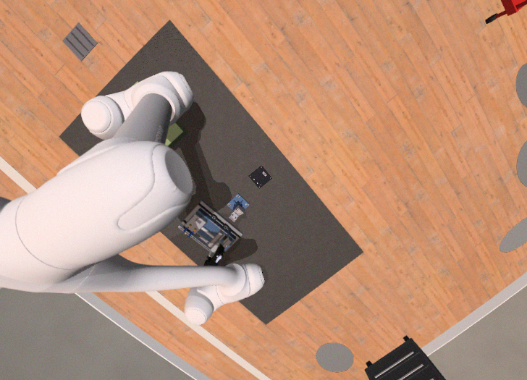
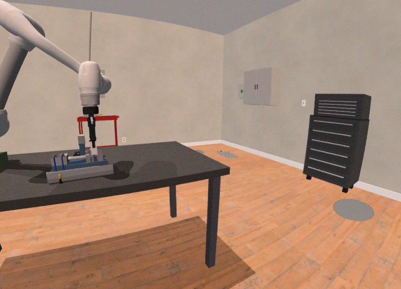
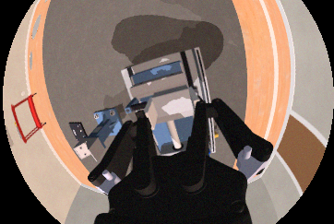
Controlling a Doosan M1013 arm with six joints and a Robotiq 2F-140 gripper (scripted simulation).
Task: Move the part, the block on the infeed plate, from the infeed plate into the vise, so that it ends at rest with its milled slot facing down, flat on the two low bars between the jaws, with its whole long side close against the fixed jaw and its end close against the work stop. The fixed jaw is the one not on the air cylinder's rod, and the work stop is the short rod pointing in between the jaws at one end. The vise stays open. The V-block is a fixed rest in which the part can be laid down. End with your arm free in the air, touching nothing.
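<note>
My gripper is now 3 cm above the part. Also, from my hand: black infeed plate: 40 cm to the left, 14 cm behind, 12 cm below.
</note>
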